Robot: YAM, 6 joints.
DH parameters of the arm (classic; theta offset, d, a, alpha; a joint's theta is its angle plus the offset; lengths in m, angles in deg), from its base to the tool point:
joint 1: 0 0.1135 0.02 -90
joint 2: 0 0 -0.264 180
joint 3: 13.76 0 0.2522 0
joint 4: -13.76 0 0.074 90
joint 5: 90 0 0 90
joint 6: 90 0.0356 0 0
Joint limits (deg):
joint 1: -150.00..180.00
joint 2: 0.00..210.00
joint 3: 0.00..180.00
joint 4: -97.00..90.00
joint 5: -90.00..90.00
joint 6: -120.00..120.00
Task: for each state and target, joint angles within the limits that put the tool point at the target. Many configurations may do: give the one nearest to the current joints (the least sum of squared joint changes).
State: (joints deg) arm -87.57 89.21 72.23 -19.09 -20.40 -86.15
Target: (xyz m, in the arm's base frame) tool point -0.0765 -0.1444 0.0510
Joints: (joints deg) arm -120.66 100.23 26.67 -32.76 -12.70 -86.15
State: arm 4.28 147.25 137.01 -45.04 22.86 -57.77
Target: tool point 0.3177 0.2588 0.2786
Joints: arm 40.86 116.65 110.75 -72.65 19.88 -57.77
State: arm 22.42 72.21 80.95 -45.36 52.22 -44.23
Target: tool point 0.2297 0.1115 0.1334
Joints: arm 31.85 98.24 49.61 -47.71 48.12 -44.23
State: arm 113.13 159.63 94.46 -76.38 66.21 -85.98
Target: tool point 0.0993 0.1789 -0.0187
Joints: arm 70.04 154.44 58.15 -86.25 65.05 -85.98
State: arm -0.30 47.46 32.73 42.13 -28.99 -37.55
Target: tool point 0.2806 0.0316 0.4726
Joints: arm 3.30 74.53 69.62 43.30 -25.63 -37.55
